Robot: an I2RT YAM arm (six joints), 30 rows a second.
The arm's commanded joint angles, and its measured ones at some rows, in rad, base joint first. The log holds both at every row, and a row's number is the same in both.
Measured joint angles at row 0: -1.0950 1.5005 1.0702 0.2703 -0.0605 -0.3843
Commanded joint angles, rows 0 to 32: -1.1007 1.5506 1.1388 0.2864 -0.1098 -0.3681; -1.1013 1.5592 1.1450 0.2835 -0.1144 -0.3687; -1.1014 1.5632 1.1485 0.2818 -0.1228 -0.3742; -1.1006 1.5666 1.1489 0.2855 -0.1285 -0.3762; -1.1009 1.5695 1.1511 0.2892 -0.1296 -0.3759; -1.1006 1.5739 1.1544 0.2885 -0.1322 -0.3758; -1.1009 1.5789 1.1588 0.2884 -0.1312 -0.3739; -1.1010 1.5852 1.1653 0.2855 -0.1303 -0.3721; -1.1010 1.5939 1.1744 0.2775 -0.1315 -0.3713; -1.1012 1.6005 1.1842 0.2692 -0.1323 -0.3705; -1.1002 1.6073 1.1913 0.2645 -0.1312 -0.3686; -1.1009 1.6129 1.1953 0.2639 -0.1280 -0.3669; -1.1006 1.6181 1.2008 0.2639 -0.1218 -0.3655; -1.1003 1.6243 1.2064 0.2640 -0.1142 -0.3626; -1.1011 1.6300 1.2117 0.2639 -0.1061 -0.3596; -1.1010 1.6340 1.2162 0.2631 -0.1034 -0.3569; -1.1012 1.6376 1.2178 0.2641 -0.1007 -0.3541; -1.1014 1.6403 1.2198 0.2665 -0.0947 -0.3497; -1.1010 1.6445 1.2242 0.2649 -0.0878 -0.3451; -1.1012 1.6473 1.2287 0.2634 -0.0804 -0.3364; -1.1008 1.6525 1.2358 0.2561 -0.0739 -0.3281; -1.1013 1.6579 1.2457 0.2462 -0.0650 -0.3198; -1.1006 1.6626 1.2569 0.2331 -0.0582 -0.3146; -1.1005 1.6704 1.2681 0.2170 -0.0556 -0.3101; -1.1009 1.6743 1.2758 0.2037 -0.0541 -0.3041; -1.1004 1.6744 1.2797 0.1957 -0.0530 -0.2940; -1.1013 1.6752 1.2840 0.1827 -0.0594 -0.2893; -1.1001 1.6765 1.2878 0.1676 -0.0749 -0.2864; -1.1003 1.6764 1.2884 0.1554 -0.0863 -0.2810; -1.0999 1.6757 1.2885 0.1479 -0.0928 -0.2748; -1.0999 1.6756 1.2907 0.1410 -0.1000 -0.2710; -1.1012 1.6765 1.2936 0.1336 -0.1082 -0.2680; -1.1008 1.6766 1.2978 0.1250 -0.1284 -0.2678
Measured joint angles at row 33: -1.1084 1.6569 1.2633 0.1596 -0.0654 -0.2996
